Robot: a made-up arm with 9 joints. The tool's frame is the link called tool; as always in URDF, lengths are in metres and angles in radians. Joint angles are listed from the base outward.
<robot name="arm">
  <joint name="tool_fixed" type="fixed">
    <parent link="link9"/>
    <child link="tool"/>
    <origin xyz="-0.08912 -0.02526 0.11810" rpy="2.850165 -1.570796 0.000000"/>
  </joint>
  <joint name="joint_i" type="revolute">
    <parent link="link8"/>
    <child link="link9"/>
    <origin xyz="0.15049 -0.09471 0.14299" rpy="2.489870 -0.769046 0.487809"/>
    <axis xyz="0 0 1"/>
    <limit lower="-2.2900" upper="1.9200"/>
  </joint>
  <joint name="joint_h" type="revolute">
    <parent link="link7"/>
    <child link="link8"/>
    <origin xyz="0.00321 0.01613 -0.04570" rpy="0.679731 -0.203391 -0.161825"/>
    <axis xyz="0 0 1"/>
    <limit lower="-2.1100" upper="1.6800"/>
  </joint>
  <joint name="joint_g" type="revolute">
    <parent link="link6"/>
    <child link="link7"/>
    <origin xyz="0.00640 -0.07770 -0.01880" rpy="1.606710 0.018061 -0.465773"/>
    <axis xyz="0 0 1"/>
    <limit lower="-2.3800" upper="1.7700"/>
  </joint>
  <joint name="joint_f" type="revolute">
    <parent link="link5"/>
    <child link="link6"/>
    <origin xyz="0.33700 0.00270 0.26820" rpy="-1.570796 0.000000 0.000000"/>
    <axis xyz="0 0 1"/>
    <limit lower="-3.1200" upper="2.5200"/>
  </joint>
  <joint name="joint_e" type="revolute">
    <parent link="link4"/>
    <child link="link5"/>
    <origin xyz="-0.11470 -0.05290 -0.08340" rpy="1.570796 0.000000 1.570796"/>
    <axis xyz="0 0 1"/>
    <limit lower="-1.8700" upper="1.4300"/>
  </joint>
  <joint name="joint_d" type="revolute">
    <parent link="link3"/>
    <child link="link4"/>
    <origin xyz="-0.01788 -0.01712 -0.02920" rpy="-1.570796 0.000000 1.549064"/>
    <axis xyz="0 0 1"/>
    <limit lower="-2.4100" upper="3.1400"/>
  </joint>
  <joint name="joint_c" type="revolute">
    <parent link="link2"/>
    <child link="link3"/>
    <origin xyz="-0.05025 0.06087 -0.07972" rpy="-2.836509 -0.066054 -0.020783"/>
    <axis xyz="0 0 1"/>
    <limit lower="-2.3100" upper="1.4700"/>
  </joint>
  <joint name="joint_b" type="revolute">
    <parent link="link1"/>
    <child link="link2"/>
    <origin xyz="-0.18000 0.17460 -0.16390" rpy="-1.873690 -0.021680 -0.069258"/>
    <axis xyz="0 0 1"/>
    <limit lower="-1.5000" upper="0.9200"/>
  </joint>
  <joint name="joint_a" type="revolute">
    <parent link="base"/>
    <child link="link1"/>
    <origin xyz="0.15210 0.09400 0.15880" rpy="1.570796 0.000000 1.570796"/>
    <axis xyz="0 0 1"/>
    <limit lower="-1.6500" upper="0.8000"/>
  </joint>
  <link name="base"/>
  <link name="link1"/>
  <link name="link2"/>
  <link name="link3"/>
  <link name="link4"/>
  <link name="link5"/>
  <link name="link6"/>
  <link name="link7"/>
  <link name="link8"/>
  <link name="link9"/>
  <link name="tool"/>
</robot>
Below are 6 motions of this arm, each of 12 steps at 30 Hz.
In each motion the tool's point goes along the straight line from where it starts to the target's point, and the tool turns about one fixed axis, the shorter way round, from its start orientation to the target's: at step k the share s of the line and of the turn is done. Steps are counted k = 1, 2, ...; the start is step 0. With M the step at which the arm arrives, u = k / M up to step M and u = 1 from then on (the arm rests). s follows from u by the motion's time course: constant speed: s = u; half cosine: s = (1 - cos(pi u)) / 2; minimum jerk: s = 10 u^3 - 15 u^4 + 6 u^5.
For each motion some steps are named. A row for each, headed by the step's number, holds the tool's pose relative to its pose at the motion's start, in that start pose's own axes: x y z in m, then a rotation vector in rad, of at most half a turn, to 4 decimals.
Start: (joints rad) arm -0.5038 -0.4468 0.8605 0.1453 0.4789 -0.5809 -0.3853 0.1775 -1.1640
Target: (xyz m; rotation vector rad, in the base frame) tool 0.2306 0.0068 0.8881 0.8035 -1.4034 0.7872
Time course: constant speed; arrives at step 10
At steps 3, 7, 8, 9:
3: 0.0025 -0.0342 -0.0275 0.0009 0.0417 0.0055
7: 0.0058 -0.0797 -0.0641 0.0022 0.0974 0.0129
8: 0.0066 -0.0911 -0.0732 0.0025 0.1113 0.0147
9: 0.0075 -0.1025 -0.0824 0.0028 0.1252 0.0166

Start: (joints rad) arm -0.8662 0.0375 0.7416 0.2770 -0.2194 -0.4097 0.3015 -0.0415 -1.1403
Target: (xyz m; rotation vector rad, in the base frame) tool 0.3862 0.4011 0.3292 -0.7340 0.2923 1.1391
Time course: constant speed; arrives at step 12
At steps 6, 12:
6: -0.1414 0.0025 -0.0733 -0.0400 0.7160 0.0757
12: -0.2828 0.0049 -0.1466 -0.0799 1.4319 0.1513

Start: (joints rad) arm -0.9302 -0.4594 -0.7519 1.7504 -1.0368 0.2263 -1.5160 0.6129 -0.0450
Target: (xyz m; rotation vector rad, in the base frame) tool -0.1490 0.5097 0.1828 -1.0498 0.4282 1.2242
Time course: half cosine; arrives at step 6
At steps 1, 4, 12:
1: 0.0004 -0.0027 -0.0032 -0.0010 0.0131 -0.0025
4: 0.0041 -0.0298 -0.0354 -0.0115 0.1463 -0.0277
12: 0.0055 -0.0398 -0.0472 -0.0154 0.1950 -0.0369

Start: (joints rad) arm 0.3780 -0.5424 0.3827 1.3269 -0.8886 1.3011 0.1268 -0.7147 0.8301
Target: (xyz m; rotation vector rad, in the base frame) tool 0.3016 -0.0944 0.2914 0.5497 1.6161 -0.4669
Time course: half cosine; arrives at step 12
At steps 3, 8, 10, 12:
3: -0.0044 -0.0434 0.0016 0.1170 0.0096 -0.0605
8: -0.0227 -0.2221 0.0082 0.5992 0.0493 -0.3097
10: -0.0283 -0.2763 0.0102 0.7454 0.0613 -0.3853
12: -0.0303 -0.2962 0.0110 0.7989 0.0657 -0.4129

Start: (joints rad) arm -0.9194 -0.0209 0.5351 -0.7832 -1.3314 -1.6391 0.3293 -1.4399 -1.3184
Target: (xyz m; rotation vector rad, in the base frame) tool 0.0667 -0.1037 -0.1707 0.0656 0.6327 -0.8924
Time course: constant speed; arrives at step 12
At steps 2, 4, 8, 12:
2: -0.0159 -0.0489 0.0197 -0.0626 -0.0557 -0.1202
4: -0.0317 -0.0978 0.0394 -0.1252 -0.1114 -0.2403
8: -0.0635 -0.1956 0.0788 -0.2504 -0.2229 -0.4807
12: -0.0952 -0.2934 0.1182 -0.3756 -0.3343 -0.7210

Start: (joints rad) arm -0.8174 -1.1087 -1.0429 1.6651 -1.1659 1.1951 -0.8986 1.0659 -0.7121
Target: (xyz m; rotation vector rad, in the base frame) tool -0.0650 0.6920 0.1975 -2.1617 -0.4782 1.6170
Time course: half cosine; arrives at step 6
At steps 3, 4, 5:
3: -0.0577 -0.0151 -0.0283 0.0708 0.1096 -0.1193
4: -0.0866 -0.0227 -0.0424 0.1063 0.1644 -0.1790
5: -0.1077 -0.0282 -0.0528 0.1322 0.2045 -0.2226

